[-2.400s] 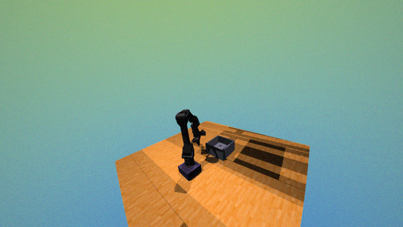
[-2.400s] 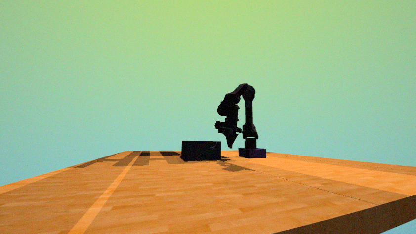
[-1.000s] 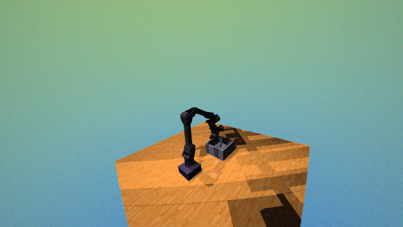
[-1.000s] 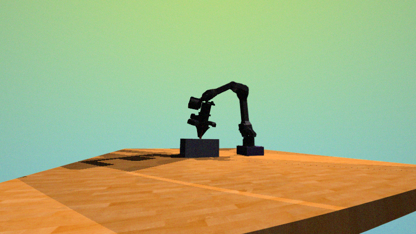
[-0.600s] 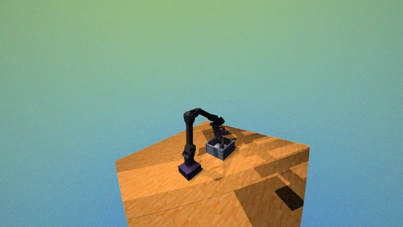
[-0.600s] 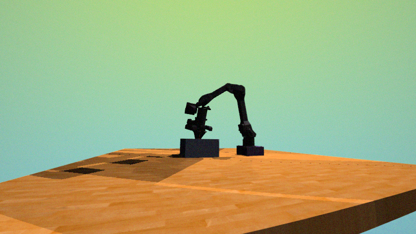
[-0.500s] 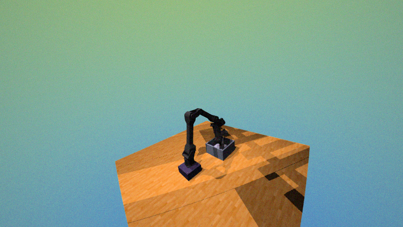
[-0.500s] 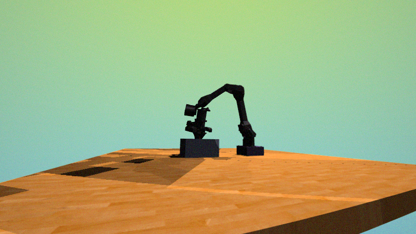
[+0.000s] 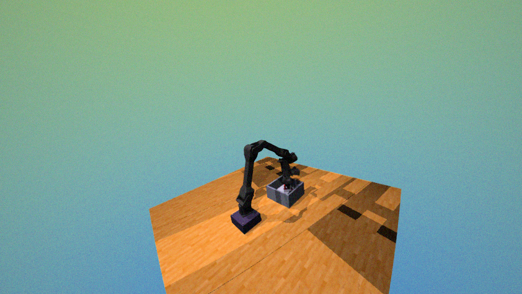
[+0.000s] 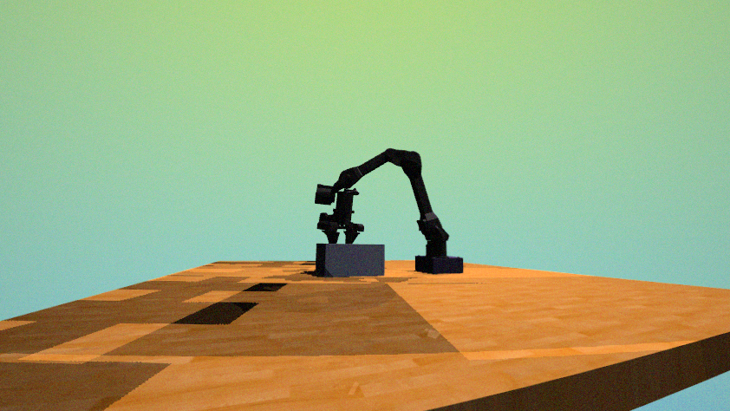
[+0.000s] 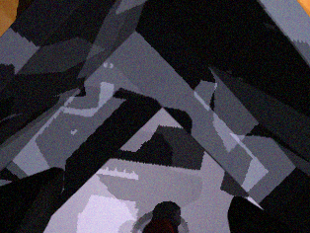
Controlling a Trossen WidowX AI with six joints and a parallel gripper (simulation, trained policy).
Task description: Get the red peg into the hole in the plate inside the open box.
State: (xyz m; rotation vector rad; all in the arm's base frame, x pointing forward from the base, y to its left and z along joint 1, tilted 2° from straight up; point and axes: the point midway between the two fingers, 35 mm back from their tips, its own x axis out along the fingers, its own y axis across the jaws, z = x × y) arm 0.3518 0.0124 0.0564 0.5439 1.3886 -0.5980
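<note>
The red peg lies 3 cm behind my gripper tip, 2 cm below it and 1 cm to the left of it. From my gripper tip the other things lie so: grey box: 4 cm below, 3 cm behind, 1 cm to the left; then plate: 3 cm below, 3 cm behind, 1 cm to the left.
</note>
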